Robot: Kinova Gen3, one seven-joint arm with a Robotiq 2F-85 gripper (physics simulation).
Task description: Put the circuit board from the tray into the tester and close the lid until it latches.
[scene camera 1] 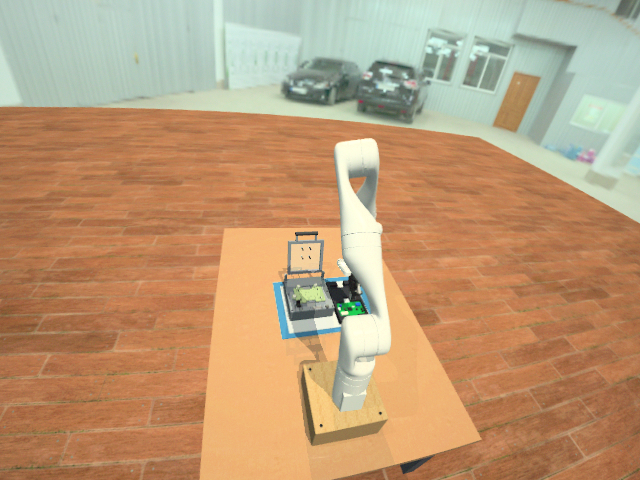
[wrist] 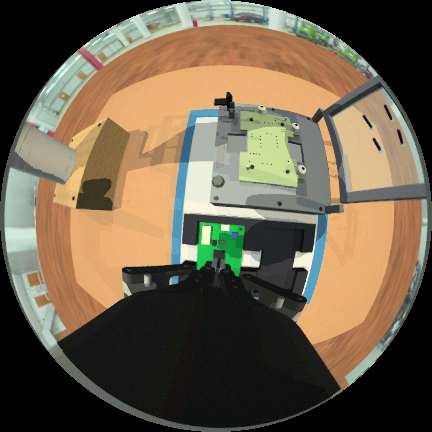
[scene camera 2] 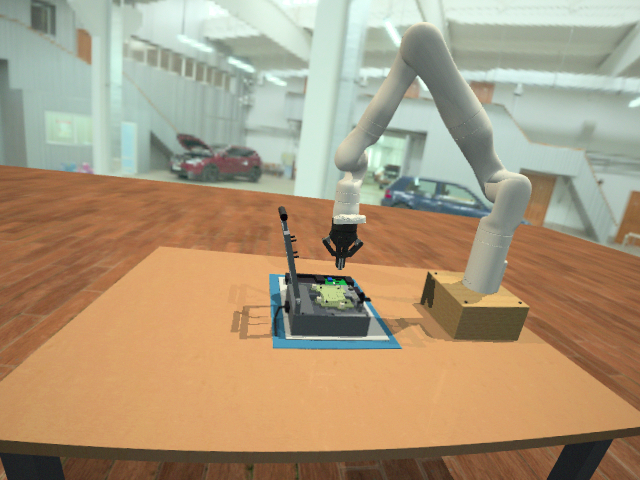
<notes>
My gripper (scene camera 2: 339,268) is shut, with nothing in its grasp. Also in view: a green circuit board (wrist: 219,240). I also see a tester lid (scene camera 1: 304,256) and a pale green bed plate (scene camera 2: 331,296).
The tester lid shows as well in the wrist view (wrist: 371,162). My gripper also shows in the wrist view (wrist: 217,265). The pale green bed plate also shows in the wrist view (wrist: 267,160).
</notes>
